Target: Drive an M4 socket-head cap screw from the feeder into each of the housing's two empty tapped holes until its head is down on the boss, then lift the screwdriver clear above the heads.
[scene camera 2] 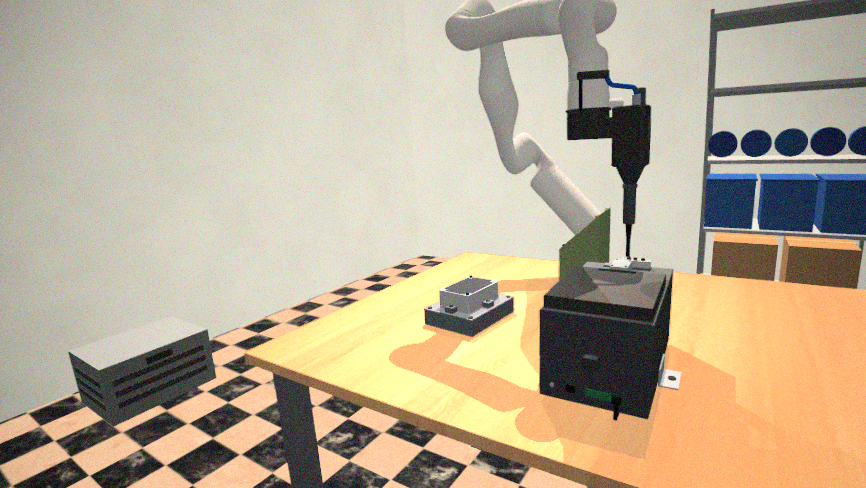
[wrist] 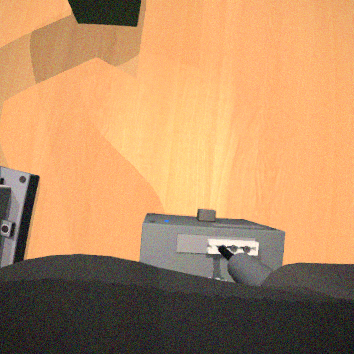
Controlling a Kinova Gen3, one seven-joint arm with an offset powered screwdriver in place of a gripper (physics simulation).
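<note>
The black screwdriver (scene camera 2: 628, 256) (wrist: 221, 248) stands upright, its bit tip at the white pick-up plate (scene camera 2: 641, 264) (wrist: 213, 244) on top of the feeder (scene camera 2: 596, 339) (wrist: 160, 245). In the wrist view the tip is at the left part of that plate, and dark screw heads (wrist: 233, 248) (wrist: 246, 249) sit in a row to its right. Whether a screw is on the bit cannot be made out. The light grey housing (scene camera 2: 466, 301) sits on a dark fixture (scene camera 2: 448, 321) (wrist: 29, 220), well to the left of the feeder. Its tapped holes are too small to read.
A green upright panel (scene camera 2: 584, 245) stands behind the feeder near the arm's base. A small white bracket (scene camera 2: 671, 380) lies at the feeder's right side on the wooden table (scene camera 2: 757, 339) (wrist: 200, 100). A shelf rack (scene camera 2: 709, 181) with blue bins stands behind, and a grey vented box (scene camera 2: 145, 363) is at the left.
</note>
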